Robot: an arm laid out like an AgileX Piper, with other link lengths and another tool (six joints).
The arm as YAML. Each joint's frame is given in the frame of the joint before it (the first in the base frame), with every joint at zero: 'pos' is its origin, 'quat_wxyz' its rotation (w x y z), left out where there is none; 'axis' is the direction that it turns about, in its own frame. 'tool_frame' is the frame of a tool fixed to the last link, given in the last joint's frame.
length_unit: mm
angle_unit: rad
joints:
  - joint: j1
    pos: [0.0, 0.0, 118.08]
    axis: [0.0, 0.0, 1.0]
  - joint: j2
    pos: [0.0, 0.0, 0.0]
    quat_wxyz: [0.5, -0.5, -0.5, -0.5]
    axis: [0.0, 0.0, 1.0]
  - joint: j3
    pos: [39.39, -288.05, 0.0]
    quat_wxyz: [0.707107, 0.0, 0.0, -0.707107]
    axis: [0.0, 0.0, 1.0]
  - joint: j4
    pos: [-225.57, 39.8, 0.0]
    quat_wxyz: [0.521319, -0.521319, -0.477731, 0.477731]
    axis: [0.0, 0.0, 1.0]
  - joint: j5
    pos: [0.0, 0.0, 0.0]
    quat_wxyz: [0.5, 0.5, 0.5, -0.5]
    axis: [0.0, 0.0, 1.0]
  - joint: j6
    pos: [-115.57, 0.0, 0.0]
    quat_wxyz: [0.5, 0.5, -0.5, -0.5]
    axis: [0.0, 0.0, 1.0]
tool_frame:
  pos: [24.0, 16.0, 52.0]
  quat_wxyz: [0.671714, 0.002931, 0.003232, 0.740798]
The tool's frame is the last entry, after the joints.
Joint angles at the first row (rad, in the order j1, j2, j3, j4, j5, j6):
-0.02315, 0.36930, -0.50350, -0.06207, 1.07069, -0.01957
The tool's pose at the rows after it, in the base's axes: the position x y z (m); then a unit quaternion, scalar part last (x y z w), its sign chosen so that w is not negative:
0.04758 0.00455 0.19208 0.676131 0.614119 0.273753 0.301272
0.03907 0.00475 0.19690 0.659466 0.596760 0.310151 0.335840
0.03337 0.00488 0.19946 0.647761 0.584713 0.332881 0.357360
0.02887 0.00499 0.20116 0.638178 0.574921 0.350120 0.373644
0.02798 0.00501 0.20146 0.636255 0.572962 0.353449 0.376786
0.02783 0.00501 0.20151 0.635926 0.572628 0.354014 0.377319
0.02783 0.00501 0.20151 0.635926 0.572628 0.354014 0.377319
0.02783 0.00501 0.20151 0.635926 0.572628 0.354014 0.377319
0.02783 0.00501 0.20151 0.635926 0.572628 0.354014 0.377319
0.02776 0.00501 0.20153 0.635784 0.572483 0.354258 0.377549
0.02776 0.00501 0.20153 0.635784 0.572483 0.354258 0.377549
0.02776 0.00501 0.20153 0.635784 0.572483 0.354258 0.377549
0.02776 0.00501 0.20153 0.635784 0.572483 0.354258 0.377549
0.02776 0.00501 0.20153 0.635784 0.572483 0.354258 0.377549
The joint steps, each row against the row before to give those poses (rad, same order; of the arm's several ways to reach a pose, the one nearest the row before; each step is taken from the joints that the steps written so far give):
0.00005, -0.12464, 0.00091, -0.00003, 0.00016, 0.00004
-0.00005, -0.11132, -0.00001, 0.00004, -0.00002, -0.00005
0.00002, -0.07110, 0.00001, -0.00002, 0.00004, 0.00002
-0.00006, -0.05476, 0.00000, 0.00005, -0.00003, -0.00005
0.00001, -0.01068, 0.00000, 0.00000, 0.00001, 0.00001
0.00003, -0.00181, 0.00001, -0.00004, -0.00001, 0.00003
0.00000, 0.00000, 0.00000, 0.00000, 0.00000, 0.00000
0.00000, 0.00000, 0.00000, 0.00000, 0.00000, 0.00000
0.00000, 0.00000, 0.00000, 0.00000, 0.00000, 0.00000
0.00001, -0.00081, -0.00001, -0.00001, 0.00003, 0.00001
0.00000, 0.00000, 0.00000, 0.00000, 0.00000, 0.00000
0.00000, 0.00000, 0.00000, 0.00000, 0.00000, 0.00000
0.00000, 0.00000, 0.00000, 0.00000, 0.00000, 0.00000
0.00000, 0.00000, 0.00000, 0.00000, 0.00000, 0.00000

